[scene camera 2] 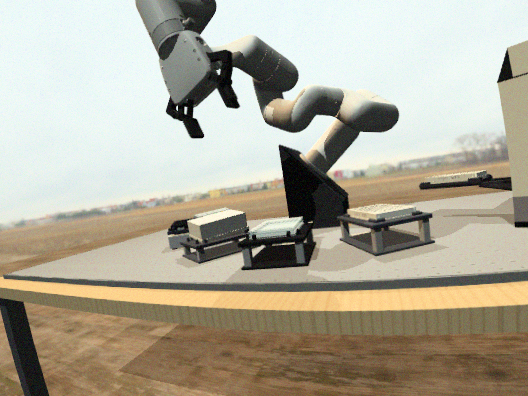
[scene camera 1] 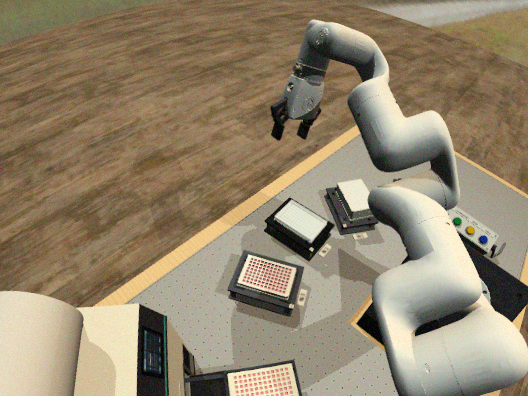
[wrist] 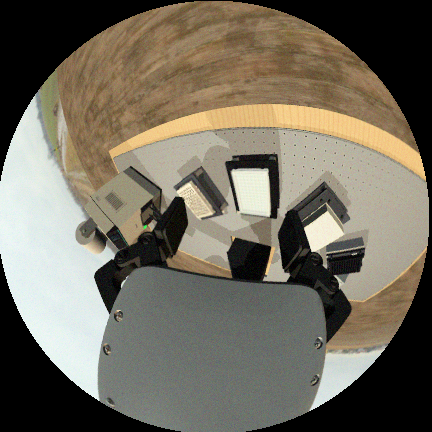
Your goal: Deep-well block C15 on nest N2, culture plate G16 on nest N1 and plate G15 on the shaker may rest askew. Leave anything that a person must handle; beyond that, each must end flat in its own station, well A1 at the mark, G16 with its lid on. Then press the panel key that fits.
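My gripper (scene camera 1: 290,135) (scene camera 2: 214,120) (wrist: 234,215) is open and empty, high above the nests. The tall white deep-well block (scene camera 1: 354,195) (scene camera 2: 217,225) (wrist: 324,227) sits on its dark nest. The culture plate (scene camera 1: 301,220) (scene camera 2: 276,227) (wrist: 252,191), under a clear lid, sits on the middle black nest (scene camera 1: 285,241) (scene camera 2: 277,263). The shaker's plate (wrist: 345,261) shows dark in the wrist view; the arm hides it in scene camera 1. I cannot tell whether these are tilted, nor read marks for well A1. The key panel (scene camera 1: 492,234) shows green, yellow and blue keys; the arm covers its left end.
A red-welled plate (scene camera 1: 267,275) (scene camera 2: 381,212) (wrist: 196,200) sits on another raised nest. A similar plate (scene camera 1: 262,382) (scene camera 2: 455,177) lies on a dark tray beside the beige instrument (scene camera 1: 115,345) (scene camera 2: 516,135) (wrist: 122,202). The arm's black mount (scene camera 2: 305,192) stands behind the nests.
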